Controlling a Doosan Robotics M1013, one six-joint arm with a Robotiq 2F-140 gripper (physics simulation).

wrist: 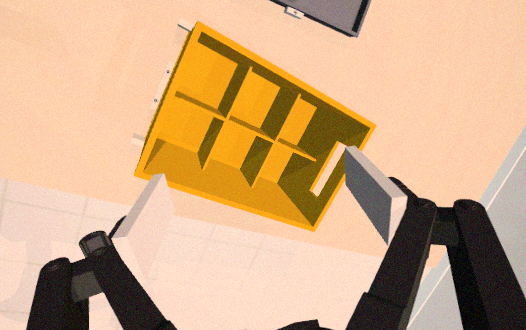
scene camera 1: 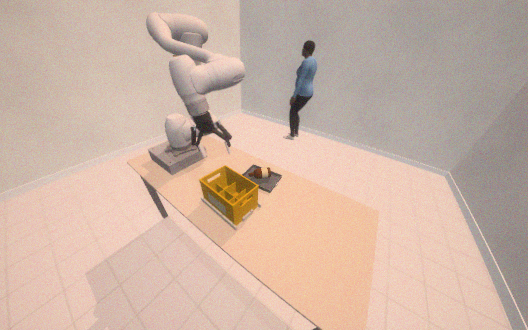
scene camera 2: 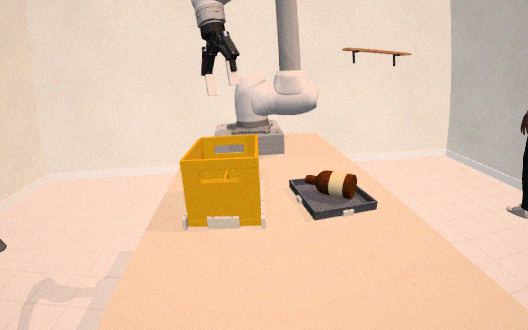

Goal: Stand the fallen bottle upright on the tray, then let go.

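Pixels of known places: gripper, fingertip midpoint: point(wrist: 257, 178) point(scene camera 1: 217, 154) point(scene camera 2: 223, 90); arm's base, link origin: point(scene camera 1: 181, 148) point(scene camera 2: 253, 129).
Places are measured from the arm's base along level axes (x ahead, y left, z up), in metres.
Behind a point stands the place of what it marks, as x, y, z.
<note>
A brown bottle point(scene camera 1: 261, 172) @[0.622, 0.315, -0.028] point(scene camera 2: 336, 183) @[0.643, 0.336, -0.040] with a cream label lies on its side on the dark grey tray point(scene camera 1: 270, 188) @[0.731, 0.303, -0.094] point(scene camera 2: 320, 213) @[0.754, 0.285, -0.080]. In scene camera 2 its neck points left and its base faces right. Part of the tray point(wrist: 330, 12) @[0.697, 0.274, -0.092] shows at the top of the wrist view, where the bottle does not show. My gripper point(scene camera 1: 216, 148) @[0.602, 0.015, 0.227] point(scene camera 2: 221, 84) @[0.602, 0.015, 0.227] point(wrist: 257, 178) @[0.602, 0.015, 0.227] is open and empty, its fingers wide apart. It hangs high above the table near the robot's base, well away from the bottle.
A yellow crate point(scene camera 1: 220, 201) @[0.720, -0.061, 0.035] point(scene camera 2: 221, 195) @[0.800, 0.046, -0.012] point(wrist: 250, 209) @[0.697, -0.060, 0.078] with inner dividers stands beside the tray on the table point(scene camera 1: 300, 240) @[1.093, 0.157, -0.097] point(scene camera 2: 300, 270) @[0.976, 0.238, -0.097]. Its compartments look empty. A person point(scene camera 1: 306, 80) stands behind the table. A shelf point(scene camera 2: 377, 51) hangs on the back wall.
</note>
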